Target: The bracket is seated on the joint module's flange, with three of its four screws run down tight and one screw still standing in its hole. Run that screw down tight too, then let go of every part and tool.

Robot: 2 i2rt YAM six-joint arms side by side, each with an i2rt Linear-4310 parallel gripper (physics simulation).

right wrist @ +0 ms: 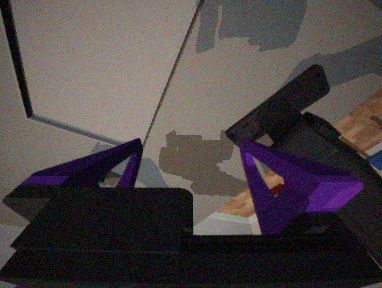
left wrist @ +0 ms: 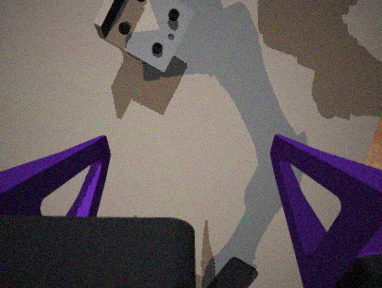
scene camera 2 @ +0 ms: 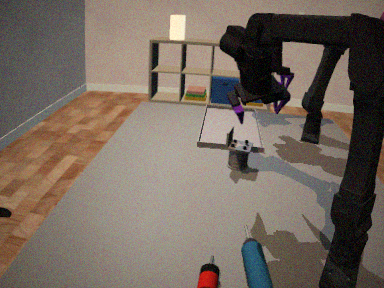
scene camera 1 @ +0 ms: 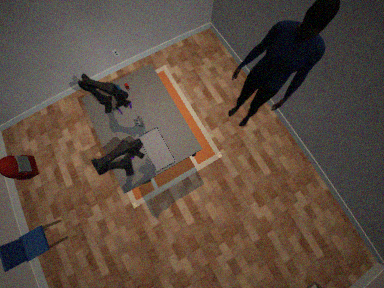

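Seen in the pictures: left gripper, fingertip midpoint: [left wrist: 190, 144] [scene camera 2: 258, 117] [scene camera 1: 127, 111]; right gripper, fingertip midpoint: [right wrist: 191, 143]; left arm's base at its link origin: [scene camera 2: 342, 261] [scene camera 1: 108, 104]; right arm's base at its link origin: [right wrist: 271, 112] [scene camera 2: 311, 133] [scene camera 1: 128, 165].
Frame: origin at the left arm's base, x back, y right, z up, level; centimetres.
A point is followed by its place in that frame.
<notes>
The grey joint module [scene camera 2: 238, 160] {x -35.4, y 24.9, z 3.1 cm} stands upright on the table with the angled bracket [scene camera 1: 139, 121] {x -36.8, y 27.0, z 6.2 cm} [scene camera 2: 241, 145] {x -36.0, y 27.8, z 6.6 cm} [left wrist: 143, 40] {x -35.8, y 25.9, z 6.6 cm} on top. Several black screw heads show on it; in the left wrist view the screw [left wrist: 173, 14] {x -35.2, y 29.6, z 7.4 cm} at upper right appears to stand proud. A blue screwdriver [scene camera 2: 256, 265] {x -15.3, y -13.7, z 4.0 cm} and a red-and-black screwdriver [scene camera 1: 126, 86] {x -22.2, y -17.8, z 3.6 cm} [scene camera 2: 209, 276] {x -21.5, y -19.7, z 3.4 cm} lie at the near end. My left gripper [scene camera 1: 126, 109] {x -29.7, y 20.7, z 18.5 cm} [scene camera 2: 259, 117] {x -29.7, y 20.7, z 18.5 cm} [left wrist: 190, 144] {x -29.7, y 20.7, z 18.5 cm} is open and empty, raised above the table beside the module. My right gripper [right wrist: 191, 143] {x -37.0, y 59.9, z 15.4 cm} is open and empty near the tray; in scene camera 2 it is mostly hidden behind the left arm.
A shallow light tray [scene camera 1: 166, 145] {x -61.8, y 54.0, z 0.4 cm} [scene camera 2: 212, 145] {x -48.5, y 34.8, z 0.7 cm} [right wrist: 75, 131] {x -45.6, y 36.4, z 1.2 cm} lies behind the module in scene camera 2. Both dark arms reach over the table [scene camera 2: 135, 200] {x -49.5, y -4.2, z 0.0 cm}. A shelf unit [scene camera 2: 182, 70] stands by the wall. A standing figure [scene camera 1: 295, 50] is beyond the table in scene camera 1.
</notes>
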